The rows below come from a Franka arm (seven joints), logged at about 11 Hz.
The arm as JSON. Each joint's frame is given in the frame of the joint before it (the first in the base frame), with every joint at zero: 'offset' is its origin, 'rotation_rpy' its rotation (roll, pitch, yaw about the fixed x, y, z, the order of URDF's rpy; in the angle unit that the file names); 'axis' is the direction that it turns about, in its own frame. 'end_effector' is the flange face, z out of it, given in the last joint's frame.
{
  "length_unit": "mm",
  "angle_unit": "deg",
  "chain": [
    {
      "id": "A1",
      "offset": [
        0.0,
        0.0,
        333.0
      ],
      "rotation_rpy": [
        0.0,
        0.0,
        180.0
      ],
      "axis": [
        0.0,
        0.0,
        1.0
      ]
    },
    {
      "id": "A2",
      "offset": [
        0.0,
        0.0,
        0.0
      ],
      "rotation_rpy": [
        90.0,
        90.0,
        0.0
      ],
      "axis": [
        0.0,
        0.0,
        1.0
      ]
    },
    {
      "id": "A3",
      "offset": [
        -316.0,
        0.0,
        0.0
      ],
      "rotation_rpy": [
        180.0,
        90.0,
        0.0
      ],
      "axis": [
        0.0,
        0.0,
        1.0
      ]
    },
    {
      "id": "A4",
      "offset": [
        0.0,
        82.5,
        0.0
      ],
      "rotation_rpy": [
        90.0,
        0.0,
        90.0
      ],
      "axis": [
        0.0,
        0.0,
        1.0
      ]
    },
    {
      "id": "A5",
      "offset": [
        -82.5,
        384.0,
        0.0
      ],
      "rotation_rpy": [
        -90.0,
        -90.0,
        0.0
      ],
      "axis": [
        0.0,
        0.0,
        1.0
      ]
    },
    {
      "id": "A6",
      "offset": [
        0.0,
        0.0,
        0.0
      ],
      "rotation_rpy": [
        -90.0,
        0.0,
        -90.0
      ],
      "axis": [
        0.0,
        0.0,
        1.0
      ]
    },
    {
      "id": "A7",
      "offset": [
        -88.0,
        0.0,
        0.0
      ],
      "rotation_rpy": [
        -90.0,
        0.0,
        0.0
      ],
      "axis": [
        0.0,
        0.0,
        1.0
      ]
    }
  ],
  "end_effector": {
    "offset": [
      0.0,
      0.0,
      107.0
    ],
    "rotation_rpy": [
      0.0,
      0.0,
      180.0
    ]
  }
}
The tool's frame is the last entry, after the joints.
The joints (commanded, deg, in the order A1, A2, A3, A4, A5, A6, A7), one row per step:
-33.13 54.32 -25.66 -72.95 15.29 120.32 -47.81
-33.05 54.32 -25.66 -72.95 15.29 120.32 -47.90
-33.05 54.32 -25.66 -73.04 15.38 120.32 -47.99
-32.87 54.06 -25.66 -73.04 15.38 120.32 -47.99
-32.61 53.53 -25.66 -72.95 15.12 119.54 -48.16
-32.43 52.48 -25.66 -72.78 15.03 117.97 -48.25
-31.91 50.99 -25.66 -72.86 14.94 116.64 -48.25
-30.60 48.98 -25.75 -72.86 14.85 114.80 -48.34
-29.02 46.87 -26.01 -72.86 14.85 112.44 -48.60
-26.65 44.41 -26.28 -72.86 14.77 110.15 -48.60
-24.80 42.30 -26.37 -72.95 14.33 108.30 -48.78
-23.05 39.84 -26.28 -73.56 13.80 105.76 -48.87
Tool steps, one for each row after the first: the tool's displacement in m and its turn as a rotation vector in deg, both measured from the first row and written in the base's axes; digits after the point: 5 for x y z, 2 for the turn. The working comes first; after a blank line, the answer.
Tool pose at each row, in the base's axes (x y z in m, rotation vector in deg; the steps are taken from these numbers as rounded here):
0.46463 -0.58088 0.20857 175.81 -15.01 -11.38
0.46544 -0.58023 0.20857 175.84 -14.74 -11.38
0.46505 -0.58005 0.20791 175.95 -14.73 -11.39
0.46734 -0.57889 0.21111 175.86 -14.46 -11.02
0.47021 -0.57644 0.21720 176.08 -13.69 -11.22
0.47258 -0.57398 0.22913 176.69 -13.42 -11.21
0.47781 -0.56891 0.24501 177.11 -12.84 -10.62
0.49006 -0.55708 0.26740 177.63 -11.02 -9.74
0.50226 -0.54252 0.29070 178.46 -8.78 -9.23
0.52057 -0.52037 0.31828 179.02 -5.62 -8.23
0.53339 -0.50164 0.34087 179.33 -2.54 -7.72
0.54197 -0.48087 0.36196 -179.30 -0.27 8.01

0.00081 0.00065 0.00000 0.02 0.00 0.18
0.00042 0.00083 -0.00066 0.13 0.00 0.18
0.00271 0.00199 0.00254 -0.01 -0.22 0.36
0.00558 0.00444 0.00863 0.20 -0.10 0.86
0.00795 0.00690 0.02056 0.79 -0.18 1.02
0.01318 0.01197 0.03644 1.12 -0.59 1.41
0.02543 0.02380 0.05883 1.50 -1.17 2.59
0.03763 0.03836 0.08213 2.24 -1.54 4.02
0.05594 0.06051 0.10971 2.70 -2.17 6.04
0.06876 0.07924 0.13230 3.01 -2.47 8.00
0.07734 0.10001 0.15339 4.15 -2.32 9.72

